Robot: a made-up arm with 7 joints. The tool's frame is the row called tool. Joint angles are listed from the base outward. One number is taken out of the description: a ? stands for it. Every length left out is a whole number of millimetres.
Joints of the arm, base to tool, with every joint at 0 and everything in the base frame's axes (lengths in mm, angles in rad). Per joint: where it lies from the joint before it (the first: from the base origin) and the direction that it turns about. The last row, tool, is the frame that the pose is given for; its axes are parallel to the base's.
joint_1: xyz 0 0 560 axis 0 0 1
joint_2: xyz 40 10 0 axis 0 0 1
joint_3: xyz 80 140 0 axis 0 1 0
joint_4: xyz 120 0 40 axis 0 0 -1
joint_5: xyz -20 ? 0 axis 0 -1 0
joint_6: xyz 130 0 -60 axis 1 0 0
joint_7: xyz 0 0 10 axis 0 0 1
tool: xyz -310 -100 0
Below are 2 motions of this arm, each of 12 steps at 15 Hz.
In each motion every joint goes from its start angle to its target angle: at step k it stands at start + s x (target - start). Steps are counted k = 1, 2, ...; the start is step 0. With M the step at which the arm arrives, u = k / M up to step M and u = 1 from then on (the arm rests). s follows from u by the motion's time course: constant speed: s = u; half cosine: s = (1 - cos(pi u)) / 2; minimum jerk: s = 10 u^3 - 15 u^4 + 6 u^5.
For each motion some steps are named. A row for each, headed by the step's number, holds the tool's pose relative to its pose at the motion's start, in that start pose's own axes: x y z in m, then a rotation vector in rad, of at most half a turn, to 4 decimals.
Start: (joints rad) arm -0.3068 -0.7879 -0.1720 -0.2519 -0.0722 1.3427 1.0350
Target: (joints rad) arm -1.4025 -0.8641 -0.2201 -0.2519 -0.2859 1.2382 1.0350
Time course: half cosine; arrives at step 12
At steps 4, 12:
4: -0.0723 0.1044 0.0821 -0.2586 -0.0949 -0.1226
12: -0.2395 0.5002 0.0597 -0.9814 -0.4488 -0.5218

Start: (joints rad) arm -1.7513 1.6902 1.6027 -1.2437 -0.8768 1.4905 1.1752
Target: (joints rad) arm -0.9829 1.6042 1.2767 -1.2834 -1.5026 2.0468 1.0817
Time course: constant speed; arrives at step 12
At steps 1, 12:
1: -0.0119 0.0461 -0.0040 -0.0186 -0.0267 -0.1069
12: 0.1721 0.4567 -0.1751 -0.5295 -0.4328 -1.1405

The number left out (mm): -350
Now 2 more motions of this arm.
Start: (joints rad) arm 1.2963 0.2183 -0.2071 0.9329 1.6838 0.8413 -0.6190
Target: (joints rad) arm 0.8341 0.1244 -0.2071 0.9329 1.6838 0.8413 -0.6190
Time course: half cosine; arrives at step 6
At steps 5, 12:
5: 0.0069 -0.0061 0.0093 -0.4240 -0.2620 0.1441
12: 0.0073 -0.0063 0.0100 -0.4545 -0.2808 0.1545

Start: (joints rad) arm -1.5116 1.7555 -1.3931 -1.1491 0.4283 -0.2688 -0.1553
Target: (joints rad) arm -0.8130 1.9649 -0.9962 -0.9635 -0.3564 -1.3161 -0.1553
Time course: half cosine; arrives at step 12
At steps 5, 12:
5: -0.0134 0.0669 -0.0467 -0.1317 0.0616 -0.0279
12: 0.0566 0.1833 -0.0975 -0.3116 -0.0106 0.2273

